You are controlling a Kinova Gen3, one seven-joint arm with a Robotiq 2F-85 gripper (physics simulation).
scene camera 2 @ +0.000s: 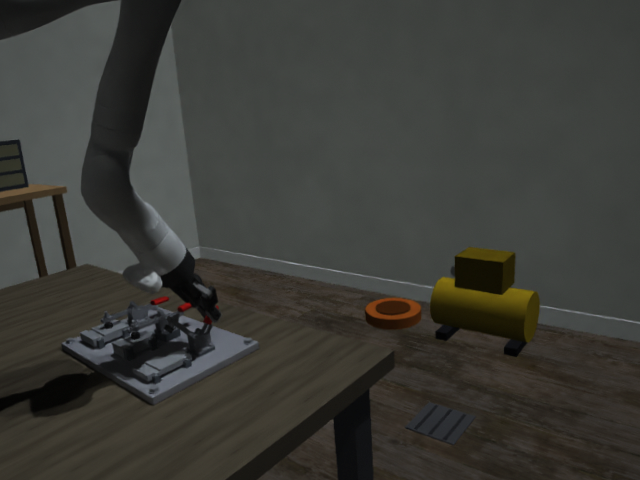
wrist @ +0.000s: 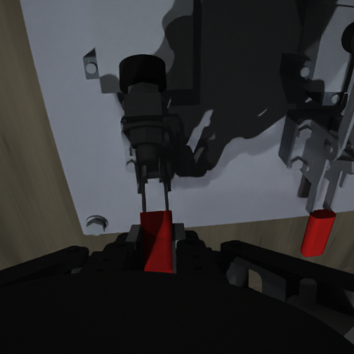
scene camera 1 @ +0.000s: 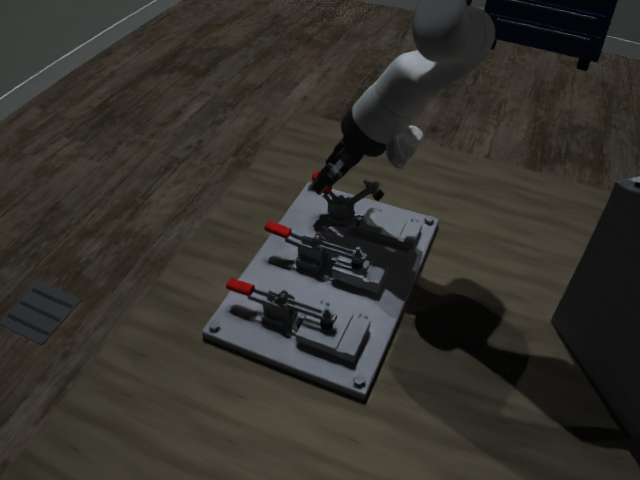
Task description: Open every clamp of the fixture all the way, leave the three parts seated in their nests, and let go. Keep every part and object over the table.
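Frame: origin at the arm's base, x right, y ahead, z up, level; metres.
Where they show: gripper, fingertip midpoint: (scene camera 2: 214, 317) (scene camera 1: 318, 186).
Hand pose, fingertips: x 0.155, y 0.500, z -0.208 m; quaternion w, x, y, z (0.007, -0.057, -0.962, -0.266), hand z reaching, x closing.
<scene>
Each offset is from my fingertips to the top centre of the thing. "pt": to the spot under its first point. Level surfaces: height alone.
A pale fixture plate (scene camera 1: 242, 335) (scene camera 2: 227, 347) (wrist: 80, 150) holds three toggle clamps and three grey parts. My gripper (scene camera 1: 320, 184) (scene camera 2: 211, 312) (wrist: 158, 239) is shut on the red handle (wrist: 158, 257) of the far clamp in scene camera 1. That clamp's arm (scene camera 1: 366, 192) is tilted up, its black pad (wrist: 142, 72) raised off the far part @(dz -0.037, dx -0.011, dy -0.123 m) (scene camera 1: 385, 225) (scene camera 2: 162, 365). The middle clamp, with red handle @(pt dz +0.000, dx -0.110, dy +0.023 m) (scene camera 1: 278, 228) (scene camera 2: 185, 306) (wrist: 318, 232), is down on the middle part @(dz -0.027, dx -0.119, dy -0.103 m) (scene camera 1: 348, 275). The near clamp, with red handle @(pt dz -0.012, dx -0.220, dy +0.035 m) (scene camera 1: 240, 286) (scene camera 2: 160, 300), is down on the near part @(dz -0.032, dx -0.229, dy -0.098 m) (scene camera 1: 330, 338).
The plate lies on a wooden table @(dz -0.068 m) (scene camera 1: 170, 361) (scene camera 2: 217, 408). A large grey block (scene camera 1: 602, 289) stands at the right in scene camera 1. The middle clamp stands beside the gripper. A yellow compressor (scene camera 2: 483, 310) and an orange ring (scene camera 2: 377, 318) are on the floor beyond the table.
</scene>
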